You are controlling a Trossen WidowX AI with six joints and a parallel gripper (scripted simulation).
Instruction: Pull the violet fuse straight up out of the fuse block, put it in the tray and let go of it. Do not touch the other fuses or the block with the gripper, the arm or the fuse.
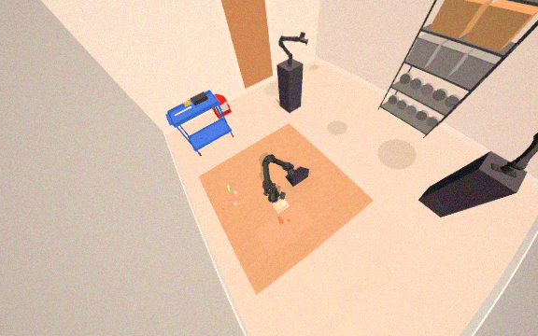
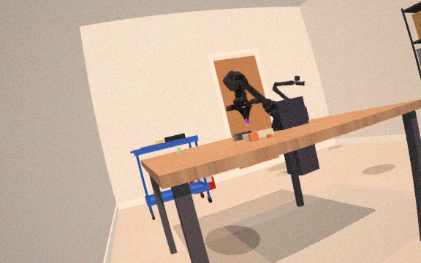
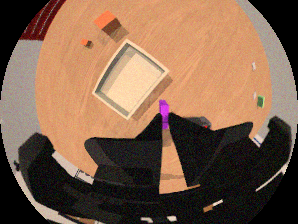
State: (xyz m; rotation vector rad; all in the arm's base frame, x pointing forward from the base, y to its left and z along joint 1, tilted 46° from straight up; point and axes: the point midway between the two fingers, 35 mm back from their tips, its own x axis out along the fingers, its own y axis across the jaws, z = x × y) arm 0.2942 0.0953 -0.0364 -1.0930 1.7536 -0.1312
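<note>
Right now my gripper tip is 10 cm above the pale tray and 7 cm to the right of it. From my gripper tip the other things lie so: green piece (41 cm to the right, 30 cm ahead, 8 cm below); then orange block (19 cm to the left, 9 cm ahead, 8 cm below); then violet fuse (1 cm below).
</note>
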